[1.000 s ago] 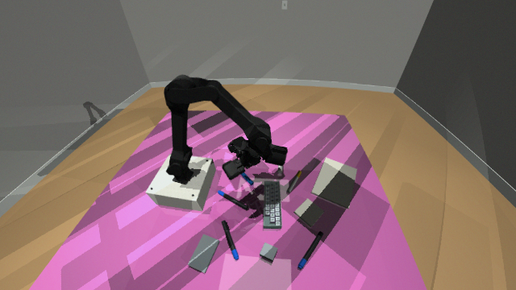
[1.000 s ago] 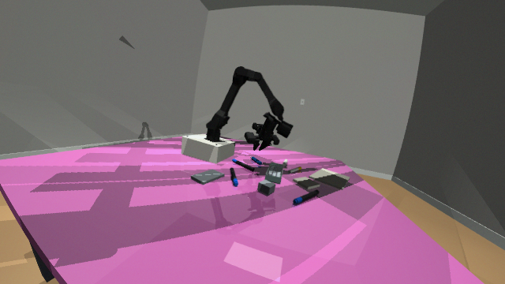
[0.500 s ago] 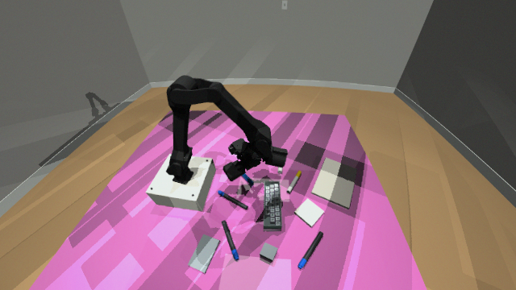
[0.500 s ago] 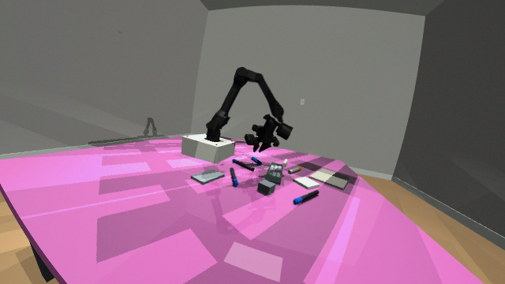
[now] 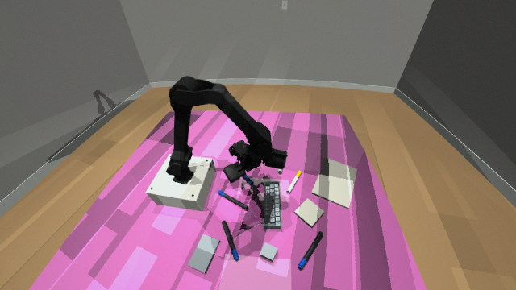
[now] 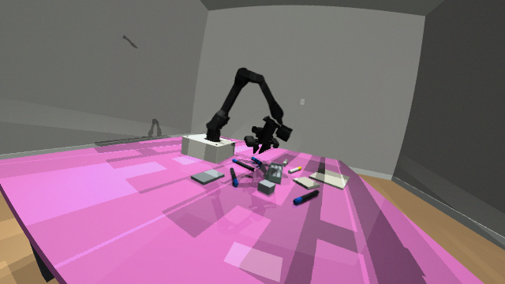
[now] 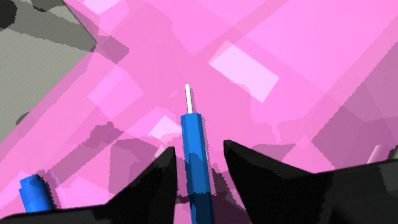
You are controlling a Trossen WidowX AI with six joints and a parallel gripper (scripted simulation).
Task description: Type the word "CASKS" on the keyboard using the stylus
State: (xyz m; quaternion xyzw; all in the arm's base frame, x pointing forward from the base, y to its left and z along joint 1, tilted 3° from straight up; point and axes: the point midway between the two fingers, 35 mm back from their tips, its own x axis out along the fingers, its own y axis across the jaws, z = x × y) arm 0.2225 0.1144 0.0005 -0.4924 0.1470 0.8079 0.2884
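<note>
Right now the blue stylus is 10 mm behind my gripper tip, 10 mm to the left of it and 40 mm below it. The rest, counted from my gripper tip: grey block (170 mm ahead, 290 mm to the right, 30 mm below); stylus tip (40 mm behind, 30 mm to the left, 40 mm below); white-and-yellow marker (230 mm ahead, 20 mm to the left, 40 mm below).
</note>
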